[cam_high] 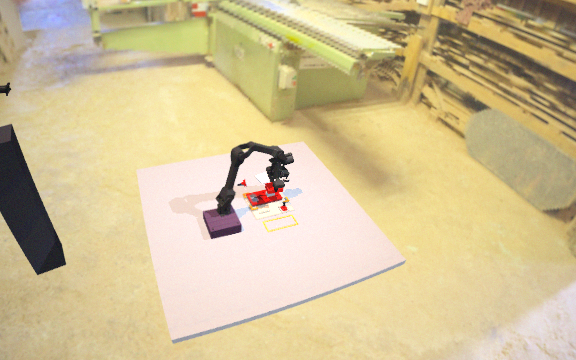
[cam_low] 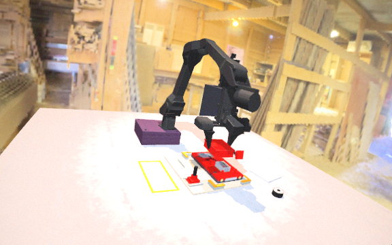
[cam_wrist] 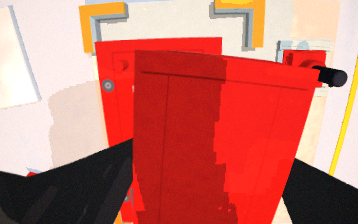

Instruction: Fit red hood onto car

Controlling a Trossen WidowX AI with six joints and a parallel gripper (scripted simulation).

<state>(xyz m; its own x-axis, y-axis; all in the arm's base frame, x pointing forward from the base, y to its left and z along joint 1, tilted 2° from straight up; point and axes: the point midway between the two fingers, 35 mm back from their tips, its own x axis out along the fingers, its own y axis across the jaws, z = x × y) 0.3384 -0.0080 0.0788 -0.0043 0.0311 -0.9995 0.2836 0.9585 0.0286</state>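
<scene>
Right now the grey engine block is 8 cm below my gripper tip, 4 cm to the left of it and 1 cm ahead of it. The rest, counted from my gripper tip: black upright stick: 10 cm to the right, 7 cm below, 1 cm ahead; then red hood: 1 cm above; then black wheel: 20 cm ahead, 13 cm to the left, 10 cm below.
</scene>
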